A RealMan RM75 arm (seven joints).
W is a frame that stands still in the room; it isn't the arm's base.
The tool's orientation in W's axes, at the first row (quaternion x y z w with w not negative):
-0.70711 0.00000 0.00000 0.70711
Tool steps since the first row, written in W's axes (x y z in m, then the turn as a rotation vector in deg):
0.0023 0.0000 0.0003 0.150 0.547 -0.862
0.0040 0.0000 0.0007 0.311 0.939 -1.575
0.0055 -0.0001 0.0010 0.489 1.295 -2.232
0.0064 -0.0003 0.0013 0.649 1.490 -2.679
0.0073 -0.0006 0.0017 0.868 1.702 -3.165
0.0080 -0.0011 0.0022 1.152 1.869 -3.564
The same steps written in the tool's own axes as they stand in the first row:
0.0023 -0.0003 0.0000 0.150 0.862 0.547
0.0040 -0.0007 0.0000 0.311 1.575 0.939
0.0055 -0.0010 -0.0001 0.489 2.232 1.295
0.0064 -0.0013 -0.0003 0.649 2.679 1.490
0.0073 -0.0017 -0.0006 0.868 3.165 1.702
0.0080 -0.0022 -0.0011 1.152 3.564 1.869

